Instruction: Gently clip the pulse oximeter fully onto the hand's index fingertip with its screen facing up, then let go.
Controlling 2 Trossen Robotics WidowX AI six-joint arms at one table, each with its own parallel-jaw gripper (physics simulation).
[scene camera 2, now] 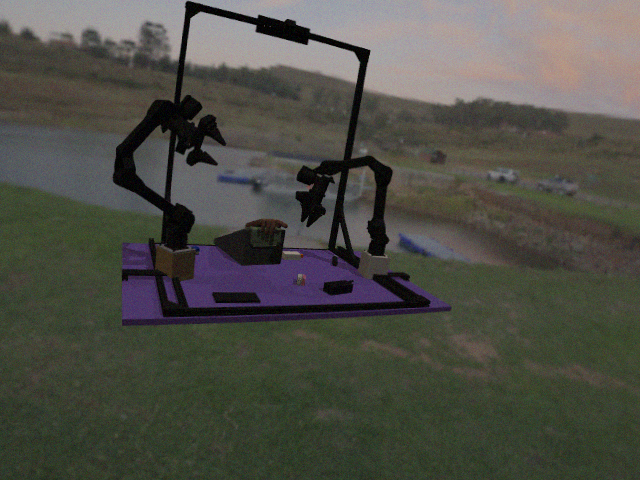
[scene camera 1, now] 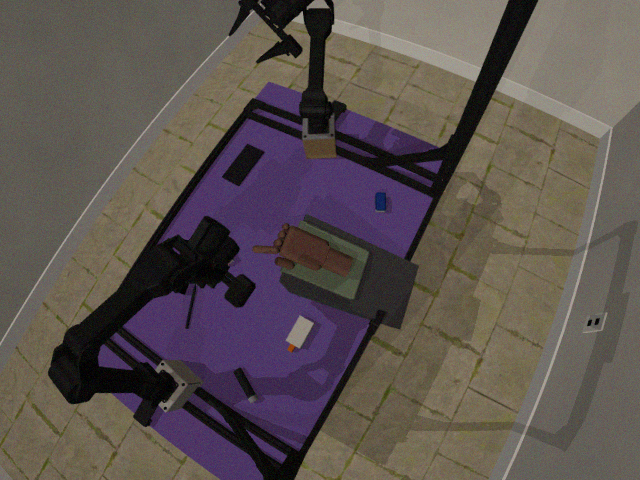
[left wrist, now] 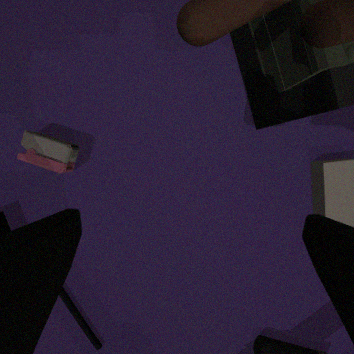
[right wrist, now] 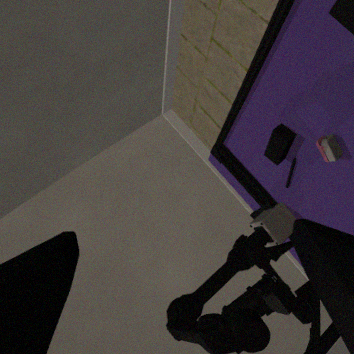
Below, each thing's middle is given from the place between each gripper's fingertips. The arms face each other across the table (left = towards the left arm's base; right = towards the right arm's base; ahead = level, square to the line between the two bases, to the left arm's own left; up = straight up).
Labels:
Now: the index finger [left wrist: 198,30] 4 cm behind my left hand, 9 cm to the right of it and 1 cm below it. Round my left hand: white box with orange tip [left wrist: 325,173] (18 cm behind, 6 cm to the left, 19 cm below); dark grey plate [scene camera 1: 387,281] (23 cm behind, 15 cm to the right, 16 cm below).
Now: the index finger 200 mm behind my right hand, 330 mm to the left of it and 260 mm below it. Round my right hand: white box with orange tip: 340 mm behind, 480 mm to the left, 450 mm below; dark grey plate: 400 mm behind, 270 mm to the left, 420 mm below.

